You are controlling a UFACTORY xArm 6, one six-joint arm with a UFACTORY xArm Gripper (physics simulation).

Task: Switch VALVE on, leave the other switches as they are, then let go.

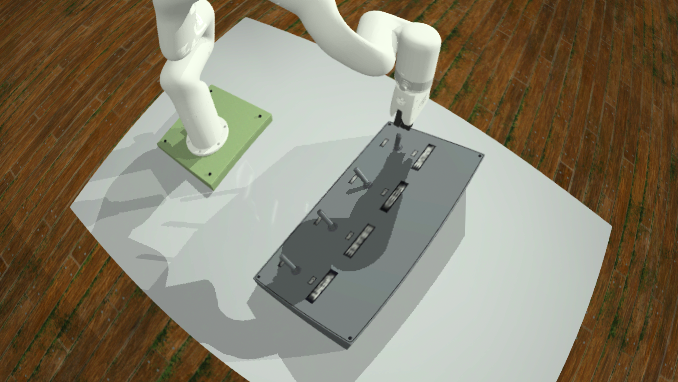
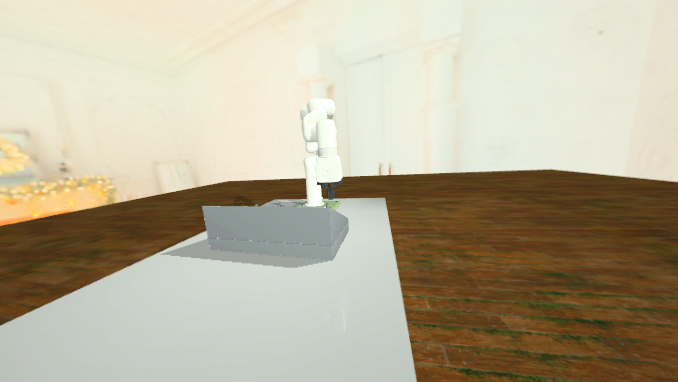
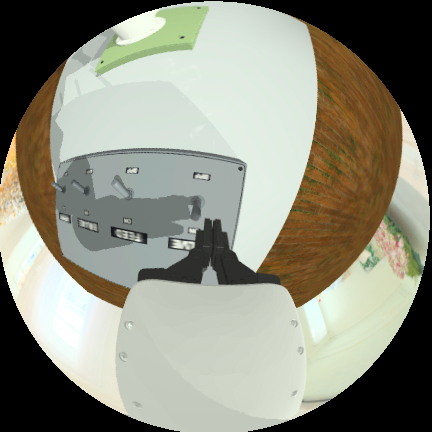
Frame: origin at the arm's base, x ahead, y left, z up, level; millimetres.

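Seen in the pictures: gripper, fingertip midpoint: (image 1: 404, 125) (image 2: 331, 199) (image 3: 210, 229); arm's base, origin of the base link: (image 1: 207, 136) (image 2: 314, 204).
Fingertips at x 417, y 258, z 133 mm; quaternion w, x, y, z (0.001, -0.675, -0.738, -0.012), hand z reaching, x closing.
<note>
Pixels of each thing's middle, then the offset from my fingertips to it. Level surfaces: height alone.
- grey sloped panel, body centre: (image 1: 376, 230) (image 3: 118, 214) (image 2: 280, 226) dx +81, dy -196, dz -96 mm
- neighbouring lever, body centre: (image 3: 120, 188) (image 1: 361, 176) dx -9, dy -138, dz -47 mm
- third lever, body centre: (image 1: 325, 218) (image 3: 78, 186) dx -6, dy -258, dz -47 mm
- pale table, its level: dz -159 mm
A grey sloped panel (image 1: 425, 215) (image 2: 265, 225) (image 3: 160, 160) carries a row of metal toggle levers. The lever (image 1: 398, 142) (image 3: 196, 209) at one end leans toward its ON mark. The neighbouring lever (image 1: 362, 177) (image 3: 121, 187), a third lever (image 1: 327, 220) (image 3: 80, 187) and the lever (image 1: 289, 263) (image 3: 58, 187) at the other end lean to the OFF side. The label lettering is too blurred to tell which is VALVE. My gripper (image 1: 402, 125) (image 2: 330, 197) (image 3: 210, 229) is shut and empty, fingers down, close above the first lever; the frames do not show contact.
The panel stands on a pale table (image 1: 525, 250) (image 2: 200, 320) (image 3: 270, 100). The arm's base is fixed on a green plate (image 1: 240, 130) (image 3: 170, 45) beyond the panel's OFF side. A wooden floor (image 1: 575, 75) (image 2: 525, 250) (image 3: 350, 175) surrounds the table.
</note>
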